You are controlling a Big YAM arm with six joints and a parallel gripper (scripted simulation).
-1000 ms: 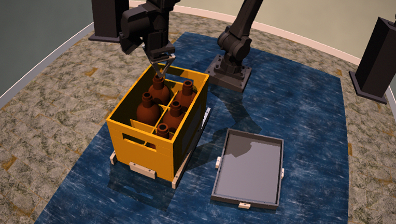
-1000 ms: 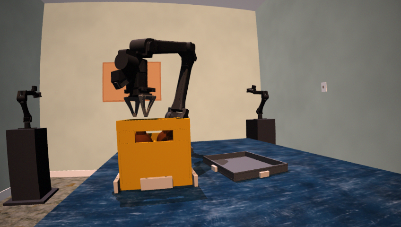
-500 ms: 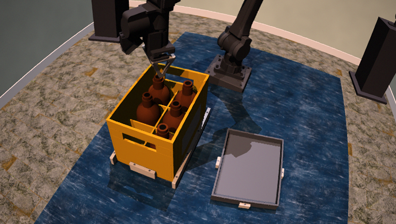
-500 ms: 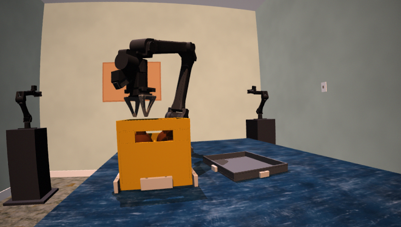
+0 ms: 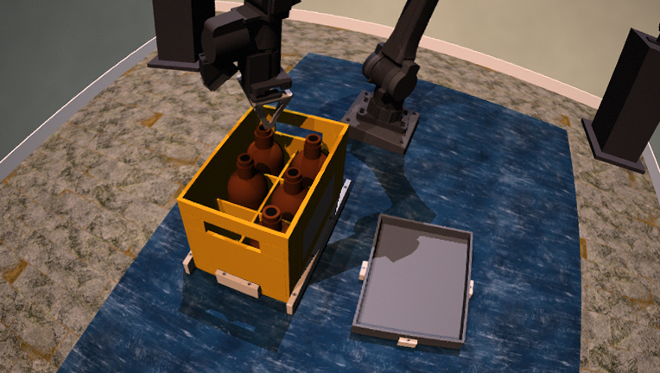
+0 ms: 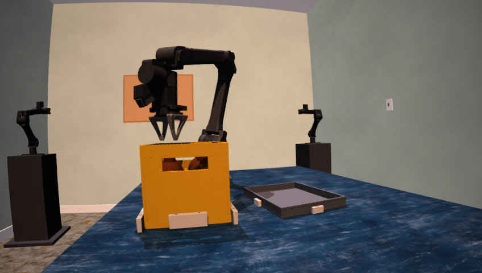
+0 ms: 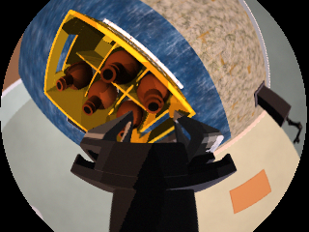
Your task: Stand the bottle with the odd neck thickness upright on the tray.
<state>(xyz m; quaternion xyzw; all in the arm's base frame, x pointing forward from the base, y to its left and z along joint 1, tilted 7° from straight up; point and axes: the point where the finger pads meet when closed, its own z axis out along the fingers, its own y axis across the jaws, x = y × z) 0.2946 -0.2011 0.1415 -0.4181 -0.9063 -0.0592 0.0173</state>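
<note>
Now: the orange crate 9 cm ahead of my hand, 4 cm to the left of it and 11 cm below it. Also, from my hand: dark grey tray: 13 cm ahead, 32 cm to the left, 18 cm below.
</note>
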